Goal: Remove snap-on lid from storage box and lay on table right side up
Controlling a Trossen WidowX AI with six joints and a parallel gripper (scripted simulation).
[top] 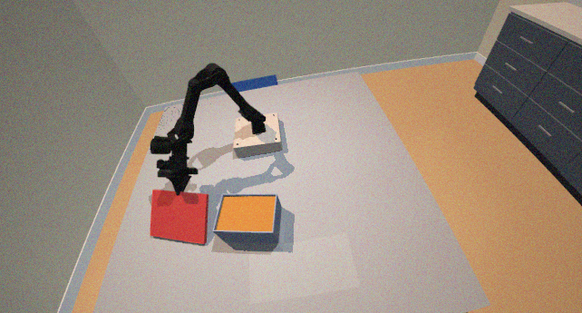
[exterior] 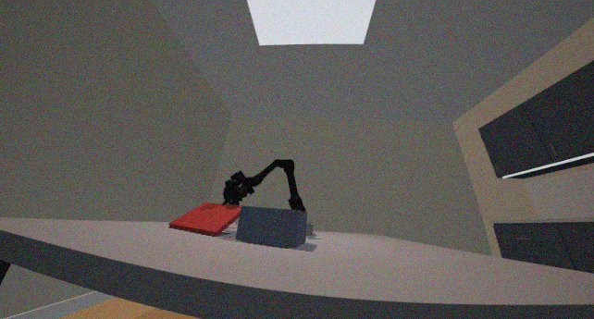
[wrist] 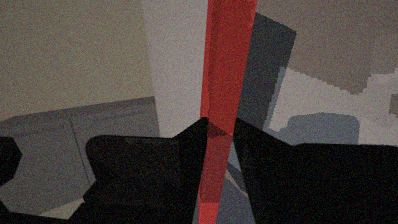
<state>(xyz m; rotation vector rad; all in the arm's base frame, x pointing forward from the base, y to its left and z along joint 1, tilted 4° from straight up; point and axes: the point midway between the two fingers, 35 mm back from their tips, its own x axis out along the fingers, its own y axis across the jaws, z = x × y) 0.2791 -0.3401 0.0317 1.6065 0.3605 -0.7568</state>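
Right now my gripper tip is 7 cm short of the red lid, 4 cm above it and 2 cm to the left of it. Round my gripper tip: blue-grey storage box: 26 cm to the left, 14 cm ahead, 5 cm below.
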